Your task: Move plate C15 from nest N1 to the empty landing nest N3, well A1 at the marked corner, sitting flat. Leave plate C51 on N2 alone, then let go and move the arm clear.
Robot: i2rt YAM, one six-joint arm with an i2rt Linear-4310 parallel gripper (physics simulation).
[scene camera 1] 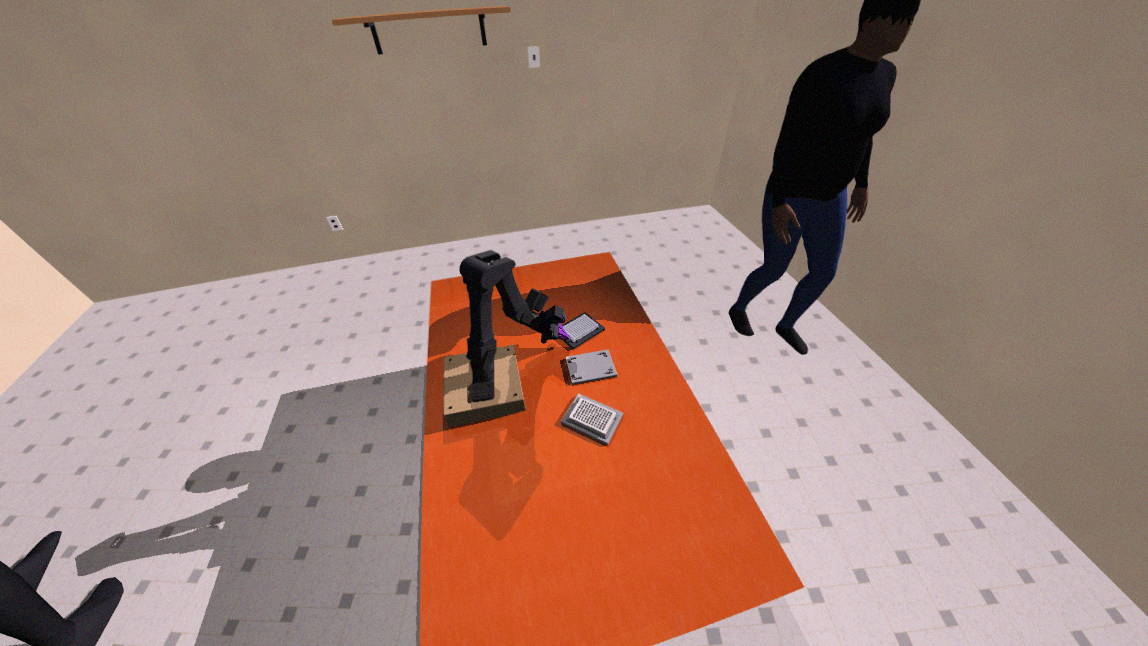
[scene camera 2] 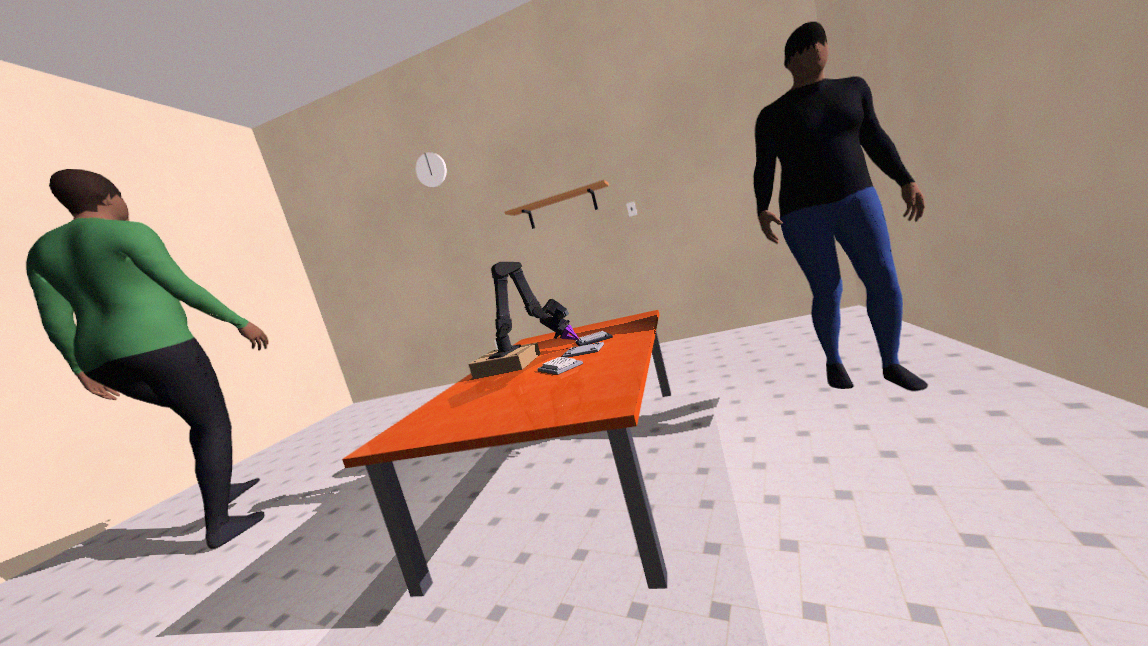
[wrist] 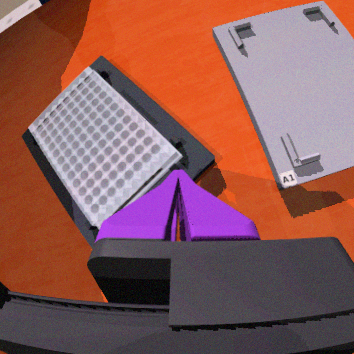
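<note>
A white 96-well plate [scene camera 1: 582, 327] [scene camera 2: 594, 336] [wrist: 102, 147] sits on a dark nest [scene camera 1: 601, 328] [wrist: 201, 161] at the far end of the row; its label is not readable. The empty light-grey nest [scene camera 1: 591, 367] [scene camera 2: 583, 350] [wrist: 295, 85] is in the middle, its A1 tag at the near left corner in the wrist view. A second well plate [scene camera 1: 593, 415] [scene camera 2: 559, 363] sits on a grey nest [scene camera 1: 603, 438] at the near end. My gripper [scene camera 1: 567, 333] [scene camera 2: 577, 340] [wrist: 178, 177] is shut and empty, its purple tips close to the dark nest's plate edge; contact is unclear.
The arm stands on a wooden base block [scene camera 1: 509, 389] [scene camera 2: 501, 365] on the orange table [scene camera 1: 626, 546] [scene camera 2: 521, 409], left of the nests. A person in black [scene camera 1: 830, 128] [scene camera 2: 826, 144] stands beyond the table's right side, and one in green [scene camera 2: 120, 281] on the left.
</note>
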